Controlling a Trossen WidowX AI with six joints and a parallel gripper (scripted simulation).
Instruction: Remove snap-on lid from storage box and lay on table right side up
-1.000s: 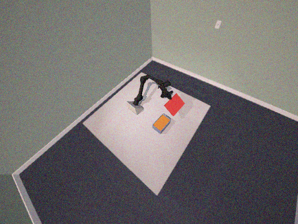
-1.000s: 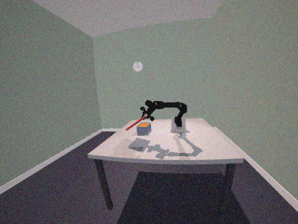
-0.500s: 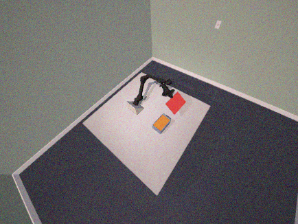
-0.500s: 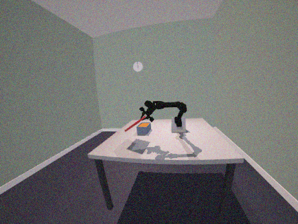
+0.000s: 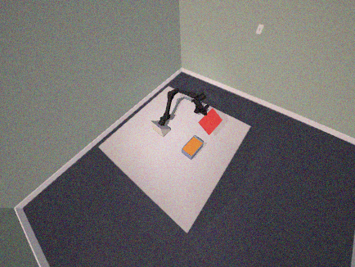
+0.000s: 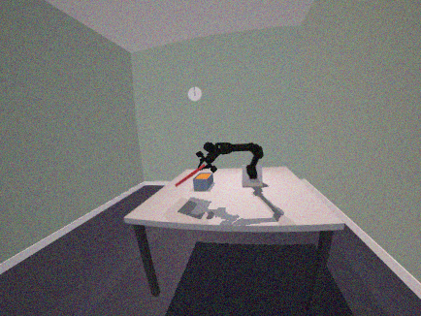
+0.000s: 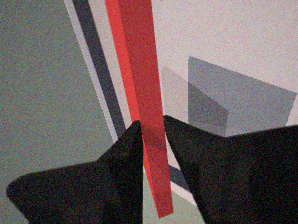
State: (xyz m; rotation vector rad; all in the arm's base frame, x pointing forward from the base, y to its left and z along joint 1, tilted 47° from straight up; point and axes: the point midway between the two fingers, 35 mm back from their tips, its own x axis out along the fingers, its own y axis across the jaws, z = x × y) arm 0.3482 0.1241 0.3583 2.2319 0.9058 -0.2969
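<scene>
My gripper tip is 7 cm short of the red lid and 4 cm above it. From my gripper tip the other things lie so: storage box (31 cm to the right, 19 cm below, 9 cm ahead).
</scene>
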